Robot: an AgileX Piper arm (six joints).
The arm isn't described. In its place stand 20 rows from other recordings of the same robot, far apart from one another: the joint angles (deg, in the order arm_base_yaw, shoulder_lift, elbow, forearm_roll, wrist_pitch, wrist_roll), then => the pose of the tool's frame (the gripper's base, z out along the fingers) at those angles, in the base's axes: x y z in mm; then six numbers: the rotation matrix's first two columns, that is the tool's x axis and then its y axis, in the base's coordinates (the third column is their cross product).
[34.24 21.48 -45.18 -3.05 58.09 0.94] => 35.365 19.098 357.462 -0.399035 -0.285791 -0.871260 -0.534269 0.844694 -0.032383
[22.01 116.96 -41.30 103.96 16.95 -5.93] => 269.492 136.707 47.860 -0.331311 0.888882 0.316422 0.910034 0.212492 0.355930
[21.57 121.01 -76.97 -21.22 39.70 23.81] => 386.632 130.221 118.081 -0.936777 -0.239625 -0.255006 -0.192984 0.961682 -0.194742
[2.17 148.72 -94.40 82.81 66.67 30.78] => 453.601 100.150 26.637 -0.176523 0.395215 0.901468 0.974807 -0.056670 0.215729
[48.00 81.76 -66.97 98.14 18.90 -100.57] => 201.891 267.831 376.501 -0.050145 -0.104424 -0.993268 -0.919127 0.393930 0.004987
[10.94 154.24 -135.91 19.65 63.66 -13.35] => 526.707 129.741 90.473 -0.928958 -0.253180 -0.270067 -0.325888 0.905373 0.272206
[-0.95 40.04 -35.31 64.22 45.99 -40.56] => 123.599 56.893 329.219 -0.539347 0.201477 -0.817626 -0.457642 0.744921 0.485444
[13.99 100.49 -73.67 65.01 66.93 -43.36] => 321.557 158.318 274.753 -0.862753 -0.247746 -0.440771 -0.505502 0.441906 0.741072
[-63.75 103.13 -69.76 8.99 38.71 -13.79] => 171.003 -326.653 206.226 -0.506459 0.762428 -0.402745 0.821661 0.568373 0.042721
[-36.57 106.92 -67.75 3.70 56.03 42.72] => 274.924 -197.889 168.411 -0.150758 0.987780 0.039539 0.988121 0.149362 0.036160
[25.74 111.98 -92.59 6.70 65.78 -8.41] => 361.080 184.836 240.268 -0.838695 -0.513052 -0.182672 -0.533599 0.841227 0.087230
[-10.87 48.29 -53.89 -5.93 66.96 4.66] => 129.654 -33.707 351.909 -0.806151 0.196050 -0.558288 0.272625 0.960467 -0.056381
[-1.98 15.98 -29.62 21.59 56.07 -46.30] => 41.221 26.374 288.537 -0.361701 -0.518157 -0.775039 -0.502093 0.808731 -0.306361
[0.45 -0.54 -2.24 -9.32 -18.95 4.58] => 44.008 5.132 255.202 0.448927 -0.070361 -0.890794 -0.021755 0.995739 -0.089614
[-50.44 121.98 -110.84 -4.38 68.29 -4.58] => 286.991 -357.544 249.696 -0.694169 0.671074 -0.260364 0.710339 0.697139 -0.097033
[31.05 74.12 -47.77 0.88 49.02 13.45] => 198.198 120.556 248.656 -0.908683 -0.264172 -0.323276 -0.308025 0.946917 0.092021
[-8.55 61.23 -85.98 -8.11 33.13 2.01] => 192.113 -35.978 527.689 -0.072399 -0.073396 -0.994672 0.219077 0.971762 -0.087652
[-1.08 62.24 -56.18 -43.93 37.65 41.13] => 224.280 -42.799 366.848 -0.475243 0.068941 -0.877150 0.415946 0.896094 -0.154931
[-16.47 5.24 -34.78 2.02 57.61 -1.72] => 0.858 2.571 311.889 -0.378422 0.100279 -0.920185 0.252929 0.967484 0.001418
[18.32 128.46 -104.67 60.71 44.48 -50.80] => 458.854 210.507 209.697 -0.676609 -0.209101 -0.706029 -0.650886 0.618182 0.440680
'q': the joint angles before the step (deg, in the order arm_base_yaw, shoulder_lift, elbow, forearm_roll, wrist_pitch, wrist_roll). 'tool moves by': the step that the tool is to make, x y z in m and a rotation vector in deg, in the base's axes. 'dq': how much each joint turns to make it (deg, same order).
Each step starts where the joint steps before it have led.
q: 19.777, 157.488, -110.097, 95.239, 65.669, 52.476
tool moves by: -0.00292, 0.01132, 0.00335, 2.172, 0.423, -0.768
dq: 1.373, 0.001, -0.002, 3.224, -0.066, -0.409
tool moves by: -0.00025, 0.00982, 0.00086, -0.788, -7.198, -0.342
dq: 1.255, -0.002, -0.402, 1.656, -2.458, -7.175
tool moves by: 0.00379, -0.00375, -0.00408, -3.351, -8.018, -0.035
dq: -0.342, 0.001, -0.002, -1.161, -2.807, -7.617
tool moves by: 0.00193, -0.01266, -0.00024, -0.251, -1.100, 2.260
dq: -1.660, 0.001, -0.001, -2.770, 2.592, -0.680
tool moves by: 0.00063, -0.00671, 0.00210, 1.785, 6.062, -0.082
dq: -0.936, 0.012, 0.003, -0.384, 2.595, 5.969
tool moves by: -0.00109, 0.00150, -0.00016, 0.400, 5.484, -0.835
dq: 0.185, 0.048, 0.000, 0.047, 0.214, 5.525
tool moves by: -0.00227, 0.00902, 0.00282, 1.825, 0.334, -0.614
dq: 1.090, 0.001, -0.003, 2.642, -0.001, -0.348
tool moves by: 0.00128, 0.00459, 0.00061, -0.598, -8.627, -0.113
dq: 0.591, 0.000, -0.186, 1.518, -1.701, -8.867
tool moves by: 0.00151, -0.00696, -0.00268, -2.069, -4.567, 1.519
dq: -0.837, -0.001, 0.000, -2.480, -0.079, -3.983
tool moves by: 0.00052, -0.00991, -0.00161, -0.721, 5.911, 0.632
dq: -1.241, 0.001, 0.000, -3.090, 1.667, 6.643
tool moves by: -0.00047, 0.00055, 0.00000, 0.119, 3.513, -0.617
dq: 0.068, 0.001, -0.004, -0.085, 0.086, 3.617
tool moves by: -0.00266, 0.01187, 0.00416, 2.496, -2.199, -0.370
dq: 1.414, -0.001, -0.038, 3.681, 0.046, -3.174
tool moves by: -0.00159, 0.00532, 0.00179, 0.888, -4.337, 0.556
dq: 0.646, -0.001, -0.018, 1.484, 0.117, -4.802
